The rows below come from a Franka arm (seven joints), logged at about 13 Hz.
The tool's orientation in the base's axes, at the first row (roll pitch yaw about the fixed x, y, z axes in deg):
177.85, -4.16, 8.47
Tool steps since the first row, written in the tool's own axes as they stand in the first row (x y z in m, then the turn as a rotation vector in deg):
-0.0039, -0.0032, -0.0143, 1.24, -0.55, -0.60
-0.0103, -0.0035, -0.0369, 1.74, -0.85, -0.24
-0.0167, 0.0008, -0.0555, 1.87, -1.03, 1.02
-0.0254, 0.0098, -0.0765, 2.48, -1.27, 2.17
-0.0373, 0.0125, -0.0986, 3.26, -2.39, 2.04
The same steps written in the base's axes. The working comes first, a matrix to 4 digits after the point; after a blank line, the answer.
The tool's axes in the first row as the columns of a matrix, in the base's axes (used below as rounded here):
0.9865, 0.1445, 0.0772
0.1469, -0.9888, -0.0264
0.0725, 0.0374, -0.9967

-0.0054, 0.0030, 0.0139, 1.10, 0.74, 0.67
-0.0135, 0.0029, 0.0359, 1.58, 1.10, 0.33
-0.0206, -0.0018, 0.0541, 1.77, 1.27, -0.92
-0.0295, -0.0114, 0.0748, 2.43, 1.56, -2.03
-0.0426, -0.0152, 0.0960, 3.03, 2.79, -1.89

